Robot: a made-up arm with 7 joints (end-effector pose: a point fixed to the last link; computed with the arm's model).
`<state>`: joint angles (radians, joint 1 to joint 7).
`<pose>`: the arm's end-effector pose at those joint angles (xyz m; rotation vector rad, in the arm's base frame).
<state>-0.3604 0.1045 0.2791 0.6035 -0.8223 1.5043 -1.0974</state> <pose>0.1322 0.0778 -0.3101 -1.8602 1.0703 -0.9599</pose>
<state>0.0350 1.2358 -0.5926 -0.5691 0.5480 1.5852 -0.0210</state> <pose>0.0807 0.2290 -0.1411 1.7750 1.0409 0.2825</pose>
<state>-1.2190 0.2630 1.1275 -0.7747 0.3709 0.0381 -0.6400</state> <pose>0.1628 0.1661 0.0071 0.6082 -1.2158 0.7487</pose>
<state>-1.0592 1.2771 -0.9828 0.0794 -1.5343 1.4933 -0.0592</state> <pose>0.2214 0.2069 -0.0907 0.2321 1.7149 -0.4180</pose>
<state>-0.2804 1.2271 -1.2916 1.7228 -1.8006 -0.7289 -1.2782</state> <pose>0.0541 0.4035 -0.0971 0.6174 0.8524 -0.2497</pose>
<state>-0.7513 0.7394 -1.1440 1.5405 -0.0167 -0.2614 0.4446</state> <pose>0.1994 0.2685 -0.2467 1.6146 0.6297 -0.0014</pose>
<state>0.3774 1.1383 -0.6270 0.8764 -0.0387 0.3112 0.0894</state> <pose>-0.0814 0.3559 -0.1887 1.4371 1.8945 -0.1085</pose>
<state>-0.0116 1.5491 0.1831 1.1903 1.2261 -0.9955 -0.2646</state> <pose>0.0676 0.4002 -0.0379 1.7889 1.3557 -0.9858</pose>
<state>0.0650 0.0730 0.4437 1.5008 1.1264 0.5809 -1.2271</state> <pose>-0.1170 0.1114 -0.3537 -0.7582 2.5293 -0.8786</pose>
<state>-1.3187 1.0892 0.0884 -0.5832 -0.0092 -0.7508 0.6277</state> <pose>0.1496 0.1276 0.0983 0.3028 -2.5287 -0.1433</pose>
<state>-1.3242 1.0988 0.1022 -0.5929 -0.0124 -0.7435 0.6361</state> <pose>0.1464 0.1285 0.1000 0.2994 -2.5463 -0.1320</pose>
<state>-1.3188 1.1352 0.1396 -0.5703 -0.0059 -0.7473 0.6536</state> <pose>0.1427 0.1349 0.1052 0.3361 -2.5639 -0.0791</pose>
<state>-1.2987 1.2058 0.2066 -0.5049 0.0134 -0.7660 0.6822</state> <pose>0.1371 0.1482 0.1152 0.4237 -2.5808 0.0247</pose>
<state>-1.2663 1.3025 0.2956 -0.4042 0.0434 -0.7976 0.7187</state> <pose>0.1279 0.1664 0.1291 0.5489 -2.5966 0.1618</pose>
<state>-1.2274 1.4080 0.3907 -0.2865 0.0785 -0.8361 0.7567</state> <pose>0.1149 0.1853 0.1447 0.6855 -2.6092 0.3024</pose>
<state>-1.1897 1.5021 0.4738 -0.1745 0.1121 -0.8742 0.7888</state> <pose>0.1008 0.2006 0.1589 0.8071 -2.6162 0.4187</pose>
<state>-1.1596 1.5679 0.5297 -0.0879 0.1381 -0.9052 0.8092</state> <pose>0.0904 0.2107 0.1689 0.8953 -2.6130 0.4942</pose>
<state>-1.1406 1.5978 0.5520 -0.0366 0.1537 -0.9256 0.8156</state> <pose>0.0869 0.2161 0.1733 0.9455 -2.5976 0.5264</pose>
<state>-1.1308 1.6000 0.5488 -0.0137 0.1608 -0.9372 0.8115</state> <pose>0.0891 0.2186 0.1734 0.9673 -2.5736 0.5279</pose>
